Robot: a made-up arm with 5 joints. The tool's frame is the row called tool.
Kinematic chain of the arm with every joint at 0, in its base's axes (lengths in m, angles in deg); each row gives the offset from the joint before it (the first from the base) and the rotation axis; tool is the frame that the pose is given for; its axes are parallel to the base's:
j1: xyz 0 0 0.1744 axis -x
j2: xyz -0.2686 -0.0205 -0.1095 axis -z
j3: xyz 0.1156 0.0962 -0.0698 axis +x
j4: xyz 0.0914 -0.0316 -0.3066 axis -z
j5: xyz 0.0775 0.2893 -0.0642 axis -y
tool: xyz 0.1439 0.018 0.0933
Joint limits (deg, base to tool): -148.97..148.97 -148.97..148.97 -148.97..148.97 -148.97..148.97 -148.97..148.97
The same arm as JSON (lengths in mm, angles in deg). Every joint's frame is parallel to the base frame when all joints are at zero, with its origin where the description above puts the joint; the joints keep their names.
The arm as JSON. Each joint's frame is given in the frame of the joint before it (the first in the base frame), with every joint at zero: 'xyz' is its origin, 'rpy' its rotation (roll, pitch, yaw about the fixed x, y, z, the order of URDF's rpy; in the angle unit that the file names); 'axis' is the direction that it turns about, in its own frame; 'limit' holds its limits. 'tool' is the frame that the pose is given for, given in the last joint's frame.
{"units": {"length": "mm", "angle": "deg"}, "joints": [
  {"name": "j1", "type": "revolute", "origin": {"xyz": [0.0, 0.0, 174.4], "rpy": [0.0, 0.0, 0.0]}, "axis": [-1.0, 0.0, 0.0], "limit": {"lower": -148.97, "upper": 148.97}},
  {"name": "j2", "type": "revolute", "origin": {"xyz": [-268.6, -20.5, -109.5], "rpy": [0.0, 0.0, 0.0]}, "axis": [0.0, 0.0, -1.0], "limit": {"lower": -148.97, "upper": 148.97}},
  {"name": "j3", "type": "revolute", "origin": {"xyz": [115.6, 96.2, -69.8], "rpy": [0.0, 0.0, 0.0]}, "axis": [1.0, 0.0, 0.0], "limit": {"lower": -148.97, "upper": 148.97}},
  {"name": "j4", "type": "revolute", "origin": {"xyz": [91.4, -31.6, -306.6], "rpy": [0.0, 0.0, 0.0]}, "axis": [0.0, 0.0, -1.0], "limit": {"lower": -148.97, "upper": 148.97}},
  {"name": "j5", "type": "revolute", "origin": {"xyz": [77.5, 289.3, -64.2], "rpy": [0.0, 0.0, 0.0]}, "axis": [0.0, -1.0, 0.0], "limit": {"lower": -148.97, "upper": 148.97}}
], "tool": {"origin": {"xyz": [143.9, 18.0, 93.3], "rpy": [0.0, 0.0, 0.0]}}}

